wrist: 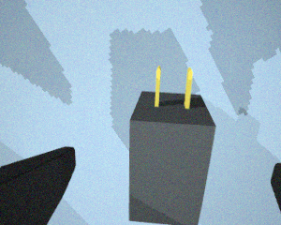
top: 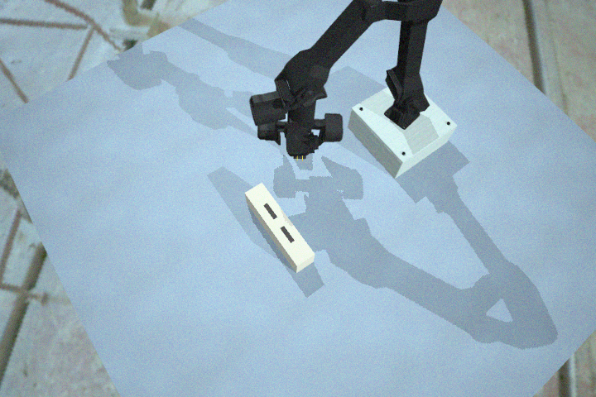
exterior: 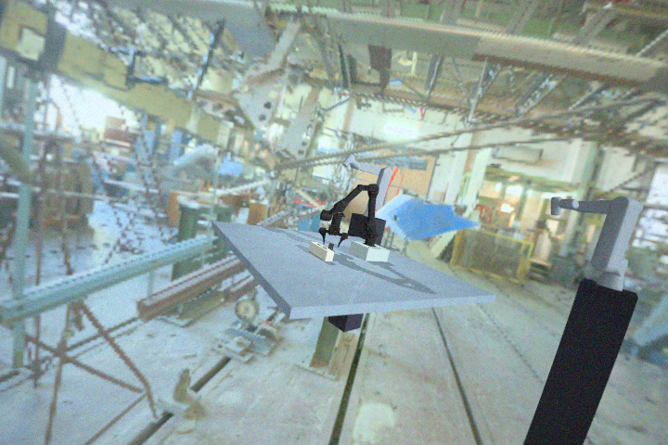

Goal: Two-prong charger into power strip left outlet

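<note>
Right now my gripper tip is 10 mm to the right of the dark grey charger, 10 mm short of it and 10 mm above it.
</note>
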